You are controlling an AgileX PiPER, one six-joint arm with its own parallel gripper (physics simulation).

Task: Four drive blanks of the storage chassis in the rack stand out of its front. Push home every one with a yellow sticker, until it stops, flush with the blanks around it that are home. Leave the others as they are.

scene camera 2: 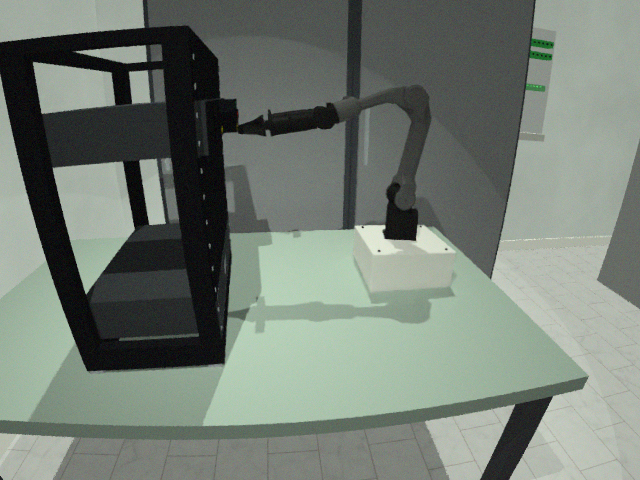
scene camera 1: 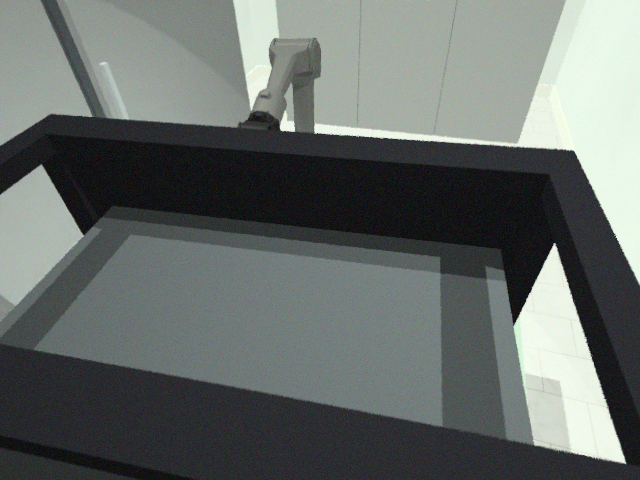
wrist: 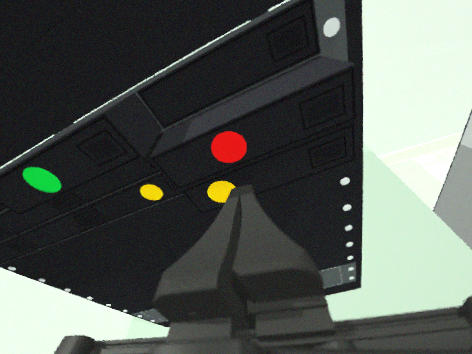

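Note:
The storage chassis (scene camera 2: 108, 134) sits high in the black rack (scene camera 2: 180, 206) (scene camera 1: 320, 147). In the wrist view, a blank with a red sticker (wrist: 229, 147) stands out at the right. Directly below it is a blank with a yellow sticker (wrist: 220, 192), also standing out. Left of them are a smaller-looking yellow sticker (wrist: 151, 192) and a green sticker (wrist: 42, 179); how far their blanks stand out is hard to tell. My gripper (wrist: 245, 197) (scene camera 2: 239, 128) is shut and empty. Its tips overlap the right edge of the right-hand yellow sticker, at or very near that blank's face; contact cannot be told.
A blank without a sticker (wrist: 230, 65) lies further back above the red one. The white arm base (scene camera 2: 408, 268) stands on the green table (scene camera 2: 361, 361), right of the rack. Another dark grey unit (scene camera 2: 142, 304) sits low in the rack. The rack's top beam hides the fingers in scene camera 1.

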